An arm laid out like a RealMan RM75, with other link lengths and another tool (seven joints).
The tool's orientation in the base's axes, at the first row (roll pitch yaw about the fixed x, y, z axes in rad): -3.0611, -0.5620, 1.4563
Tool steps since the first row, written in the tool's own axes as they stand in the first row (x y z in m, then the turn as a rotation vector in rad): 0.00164, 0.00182, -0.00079, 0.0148, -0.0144, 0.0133; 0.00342, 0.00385, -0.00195, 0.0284, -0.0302, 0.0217; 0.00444, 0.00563, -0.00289, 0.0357, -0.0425, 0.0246; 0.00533, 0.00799, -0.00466, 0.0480, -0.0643, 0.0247; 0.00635, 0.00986, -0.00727, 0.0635, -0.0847, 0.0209; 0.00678, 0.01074, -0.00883, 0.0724, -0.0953, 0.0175; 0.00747, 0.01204, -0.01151, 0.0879, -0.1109, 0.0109; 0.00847, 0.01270, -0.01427, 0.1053, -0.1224, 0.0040; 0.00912, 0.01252, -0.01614, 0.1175, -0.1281, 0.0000; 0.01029, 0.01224, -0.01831, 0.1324, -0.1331, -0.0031
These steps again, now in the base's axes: 0.00198, 0.00082, 0.00142, -0.0132, 0.0206, -0.0024; 0.00420, 0.00155, 0.00321, -0.0277, 0.0377, -0.0011; 0.00609, 0.00178, 0.00442, -0.0393, 0.0462, 0.0012; 0.00856, 0.00141, 0.00623, -0.0598, 0.0582, 0.0091; 0.01057, 0.00073, 0.00884, -0.0785, 0.0706, 0.0220; 0.01151, 0.00019, 0.01033, -0.0882, 0.0771, 0.0303; 0.01292, -0.00076, 0.01287, -0.1021, 0.0877, 0.0452; 0.01373, -0.00145, 0.01569, -0.1117, 0.0994, 0.0611; 0.01365, -0.00189, 0.01762, -0.1161, 0.1079, 0.0713; 0.01353, -0.00205, 0.02009, -0.1196, 0.1191, 0.0822
